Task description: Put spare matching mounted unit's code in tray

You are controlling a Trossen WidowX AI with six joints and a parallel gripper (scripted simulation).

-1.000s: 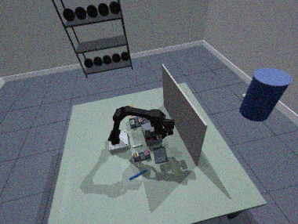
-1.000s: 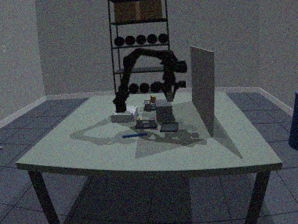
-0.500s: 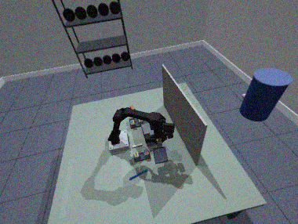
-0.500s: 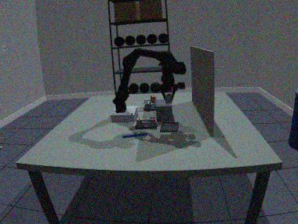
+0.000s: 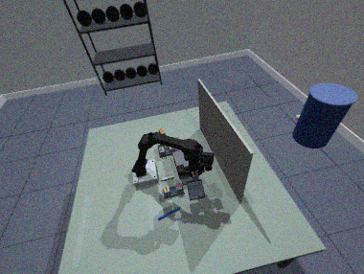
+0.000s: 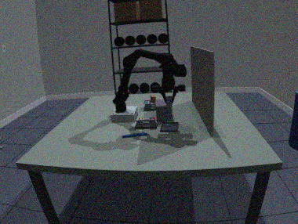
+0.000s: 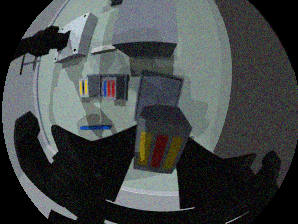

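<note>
My gripper tip is now 15 cm above the tray. The rest, counted from my gripper tip: tall grey panel (21 cm ahead, 20 cm to the left, 7 cm above); spare (2 cm above).
</note>
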